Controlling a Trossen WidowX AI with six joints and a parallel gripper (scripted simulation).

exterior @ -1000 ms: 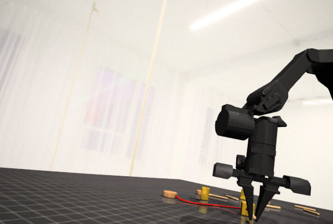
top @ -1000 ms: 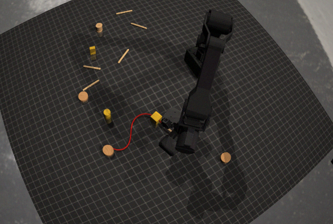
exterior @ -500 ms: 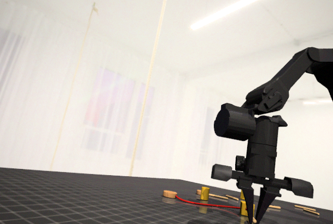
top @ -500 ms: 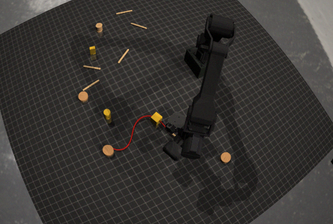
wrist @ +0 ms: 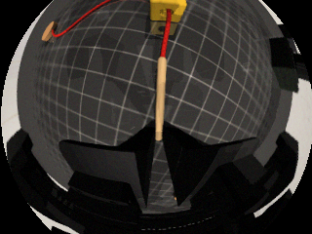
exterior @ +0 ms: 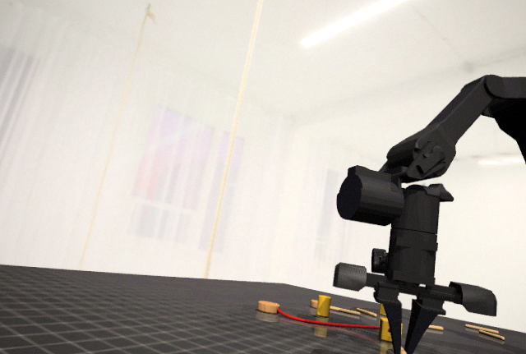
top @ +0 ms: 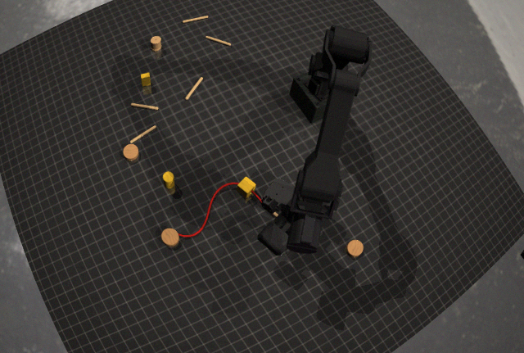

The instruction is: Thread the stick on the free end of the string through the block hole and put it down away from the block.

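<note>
My gripper tip is now 10 mm short of the thin wooden stick, 40 mm to the left of it and 10 mm below it. The rest, counted from my gripper tip: round wooden button 230 mm ahead, 130 mm to the right, 10 mm above; yellow cylinder 150 mm ahead, 240 mm to the right, 20 mm above.
</note>
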